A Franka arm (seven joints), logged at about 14 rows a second.
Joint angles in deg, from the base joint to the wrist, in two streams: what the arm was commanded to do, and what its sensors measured. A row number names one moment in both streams.
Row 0, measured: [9.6, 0.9, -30.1, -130.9, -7.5, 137.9, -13.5]
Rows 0 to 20, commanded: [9.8, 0.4, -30.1, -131.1, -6.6, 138.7, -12.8]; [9.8, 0.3, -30.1, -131.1, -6.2, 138.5, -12.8]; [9.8, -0.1, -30.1, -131.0, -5.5, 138.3, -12.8]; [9.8, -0.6, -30.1, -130.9, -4.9, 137.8, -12.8]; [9.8, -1.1, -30.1, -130.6, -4.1, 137.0, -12.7]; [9.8, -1.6, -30.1, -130.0, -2.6, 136.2, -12.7]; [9.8, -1.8, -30.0, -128.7, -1.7, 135.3, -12.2]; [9.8, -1.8, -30.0, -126.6, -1.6, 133.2, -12.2]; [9.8, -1.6, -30.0, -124.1, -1.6, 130.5, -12.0]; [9.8, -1.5, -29.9, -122.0, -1.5, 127.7, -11.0]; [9.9, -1.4, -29.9, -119.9, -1.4, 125.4, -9.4]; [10.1, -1.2, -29.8, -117.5, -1.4, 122.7, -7.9]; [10.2, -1.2, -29.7, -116.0, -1.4, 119.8, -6.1]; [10.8, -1.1, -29.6, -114.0, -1.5, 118.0, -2.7]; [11.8, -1.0, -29.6, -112.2, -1.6, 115.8, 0.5]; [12.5, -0.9, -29.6, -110.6, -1.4, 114.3, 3.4]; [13.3, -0.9, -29.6, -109.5, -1.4, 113.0, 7.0]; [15.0, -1.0, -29.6, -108.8, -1.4, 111.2, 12.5]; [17.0, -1.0, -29.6, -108.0, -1.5, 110.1, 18.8]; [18.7, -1.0, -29.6, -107.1, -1.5, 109.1, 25.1]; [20.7, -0.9, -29.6, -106.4, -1.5, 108.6, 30.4]
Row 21, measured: [16.3, -1.6, -29.4, -109.8, -2.2, 112.0, 17.2]
